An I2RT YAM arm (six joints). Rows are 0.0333 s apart.
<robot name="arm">
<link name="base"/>
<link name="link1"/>
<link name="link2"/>
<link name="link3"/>
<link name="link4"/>
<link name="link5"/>
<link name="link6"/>
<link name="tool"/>
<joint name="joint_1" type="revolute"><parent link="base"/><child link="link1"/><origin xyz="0 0 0.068"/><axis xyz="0 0 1"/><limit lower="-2.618" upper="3.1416"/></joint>
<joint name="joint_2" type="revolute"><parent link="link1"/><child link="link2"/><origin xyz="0.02 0.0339 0.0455" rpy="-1.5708 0 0"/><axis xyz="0 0 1"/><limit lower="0" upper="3.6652"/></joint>
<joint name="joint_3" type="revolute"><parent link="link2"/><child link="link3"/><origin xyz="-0.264 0 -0.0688" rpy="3.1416 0 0"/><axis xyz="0 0 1"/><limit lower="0" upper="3.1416"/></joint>
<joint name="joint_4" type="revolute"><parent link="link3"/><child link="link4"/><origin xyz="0.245 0.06 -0.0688"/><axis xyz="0 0 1"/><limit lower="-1.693" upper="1.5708"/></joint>
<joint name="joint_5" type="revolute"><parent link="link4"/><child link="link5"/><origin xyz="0.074 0.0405 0.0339" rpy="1.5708 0 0"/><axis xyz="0 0 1"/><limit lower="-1.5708" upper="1.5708"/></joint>
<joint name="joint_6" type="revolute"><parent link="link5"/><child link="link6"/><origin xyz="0.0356 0 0.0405" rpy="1.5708 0 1.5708"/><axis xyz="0 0 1"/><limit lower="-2.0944" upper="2.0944"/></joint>
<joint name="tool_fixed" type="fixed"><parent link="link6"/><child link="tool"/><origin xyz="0 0 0" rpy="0 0 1.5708"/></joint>
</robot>
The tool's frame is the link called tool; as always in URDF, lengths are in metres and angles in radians.
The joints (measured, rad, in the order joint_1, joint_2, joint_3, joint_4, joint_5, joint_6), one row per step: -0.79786 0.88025 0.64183 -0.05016 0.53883 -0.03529; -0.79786 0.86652 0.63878 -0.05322 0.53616 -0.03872; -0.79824 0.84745 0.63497 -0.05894 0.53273 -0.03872; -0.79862 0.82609 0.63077 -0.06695 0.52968 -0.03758; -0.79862 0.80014 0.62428 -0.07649 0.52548 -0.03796; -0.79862 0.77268 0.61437 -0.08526 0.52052 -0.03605; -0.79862 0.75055 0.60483 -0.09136 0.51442 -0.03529; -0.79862 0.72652 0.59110 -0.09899 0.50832 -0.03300; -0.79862 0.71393 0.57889 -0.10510 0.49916 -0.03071; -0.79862 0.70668 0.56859 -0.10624 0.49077 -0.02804
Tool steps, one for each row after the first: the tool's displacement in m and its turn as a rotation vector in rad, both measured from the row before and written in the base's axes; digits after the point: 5 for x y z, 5 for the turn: -0.00171 0.00187 0.00112 -0.00565 -0.00261 0.00339; -0.00246 0.00257 0.00150 -0.00618 -0.00733 0.00292; -0.00281 0.00291 0.00146 -0.00574 -0.00804 0.00230; -0.00333 0.00361 0.00118 -0.00645 -0.00733 0.00415; -0.00348 0.00379 0.00016 -0.00500 -0.00881 0.00440; -0.00269 0.00303 -0.00043 -0.00346 -0.00629 0.00577; -0.00291 0.00326 -0.00186 -0.00037 -0.00506 0.00546; -0.00132 0.00177 -0.00303 0.00618 0.00029 0.00843; -0.00060 0.00100 -0.00268 0.00509 -0.00104 0.00758
